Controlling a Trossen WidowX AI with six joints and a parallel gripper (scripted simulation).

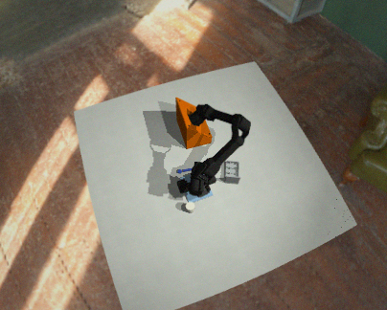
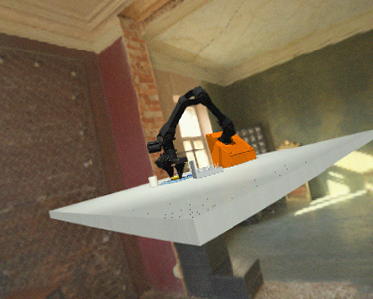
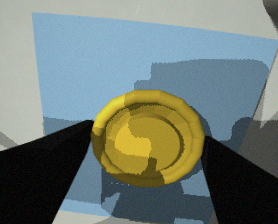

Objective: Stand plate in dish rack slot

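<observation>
My gripper tip is 21 cm to the right of the grey dish rack, 2 cm below it and 1 cm past it. Also, from my gripper tip: blue spoon (12 cm behind, 2 cm to the right); then yellow plate (1 cm above); then small white cup (9 cm ahead, 7 cm to the right, 2 cm above).
</observation>
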